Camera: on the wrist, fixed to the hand. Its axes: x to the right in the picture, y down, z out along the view.
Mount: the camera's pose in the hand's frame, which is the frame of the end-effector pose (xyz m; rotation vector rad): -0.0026 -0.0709 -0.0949 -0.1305 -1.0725 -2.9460
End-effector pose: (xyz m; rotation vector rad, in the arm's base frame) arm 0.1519 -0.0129 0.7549 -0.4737 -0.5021 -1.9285
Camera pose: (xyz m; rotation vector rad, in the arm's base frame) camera 0.0782 -0.0360 0.6650 0.2125 0.6993 0.9125
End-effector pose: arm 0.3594 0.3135 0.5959 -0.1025 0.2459 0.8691
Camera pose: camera 0.3958 0.2481 0.5040 -0.0137 -0.9234 -2.0442
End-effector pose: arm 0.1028 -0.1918 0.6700 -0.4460 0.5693 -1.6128
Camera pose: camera -0.0095 -0.1743 0.6367 1.1706 0.8637 1.2128
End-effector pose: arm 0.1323 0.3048 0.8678 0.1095 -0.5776 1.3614
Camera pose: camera 0.2297 0.3244 0.8032 1.0378 -0.5610 -1.7427
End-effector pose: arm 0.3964 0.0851 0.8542 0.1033 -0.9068 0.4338
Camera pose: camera 0.4940 0.0452 0.8002 1.3474 -0.7980 -2.6067
